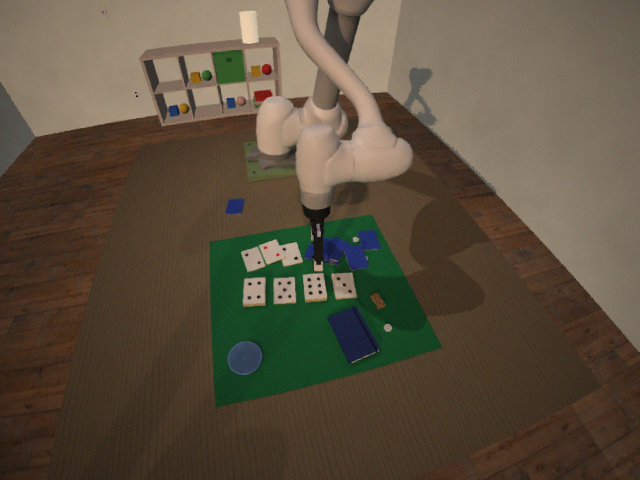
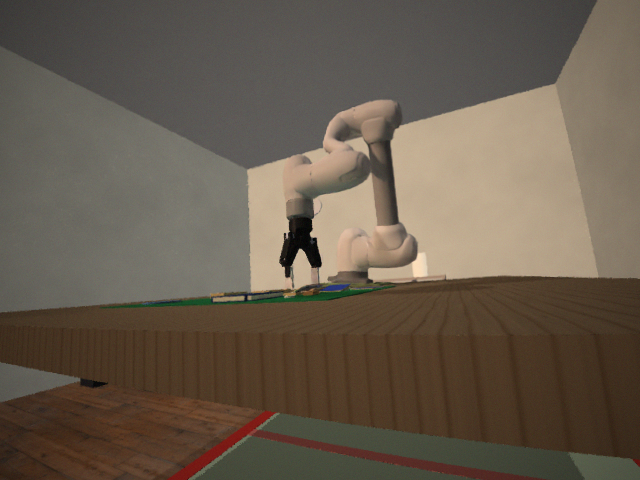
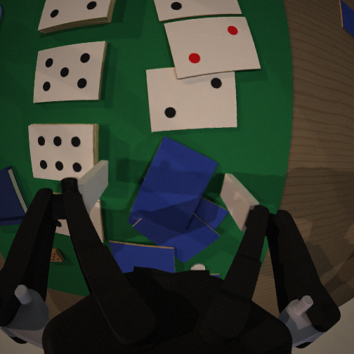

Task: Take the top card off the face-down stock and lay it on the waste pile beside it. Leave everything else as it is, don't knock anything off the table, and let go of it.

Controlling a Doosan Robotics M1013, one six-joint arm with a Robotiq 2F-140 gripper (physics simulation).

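Frame: origin at the arm's base, x left, y back, z up, level; metres.
Seen in the pictures: gripper, fingertip midpoint: [image 2: 303, 288]; arm's base at its link origin: [image 1: 274, 157] [image 2: 352, 282].
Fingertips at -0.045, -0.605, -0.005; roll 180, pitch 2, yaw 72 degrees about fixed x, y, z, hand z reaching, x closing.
Offsets run from my fingertips to a thing's middle, as dx, dy, dz. Level surfaces: height alone.
Blue face-down cards {+0.116, -0.058, -0.004} [image 1: 356, 256] [image 3: 172, 175] lie scattered and overlapping; which one tops the stock cannot be told. Another blue card {+0.198, -0.002, -0.011} [image 1: 369, 239] lies near the mat's back right corner. A further blue card {-0.197, +0.351, -0.013} [image 1: 234, 206] [image 3: 347, 17] lies on the table behind the mat. Beside the blue cards lie a face-up black two {-0.076, +0.042, -0.011} [image 1: 291, 254] [image 3: 192, 102], a red two {-0.130, +0.073, -0.009} [image 1: 271, 251] [image 3: 215, 42] overlapping it, and another face-up card {-0.196, +0.068, -0.011} [image 1: 253, 259] [image 3: 197, 6]. My gripper [image 1: 315, 249] [image 2: 301, 280] [image 3: 165, 178] is open and empty, its fingers low on either side of the blue cards.
A row of face-up piles, including a six {-0.053, -0.112, +0.001} [image 1: 314, 287] [image 3: 62, 150] and a five {-0.139, -0.086, -0.008} [image 1: 284, 290] [image 3: 70, 72], lies in front. A navy book {-0.014, -0.289, -0.007} [image 1: 353, 334], a brown dotted block {+0.101, -0.225, -0.009} [image 1: 377, 300], a white disc {+0.084, -0.311, -0.011} [image 1: 387, 327] and a round blue dish {-0.302, -0.242, -0.011} [image 1: 245, 357] rest on the green mat {dz -0.012} [image 1: 289, 372].
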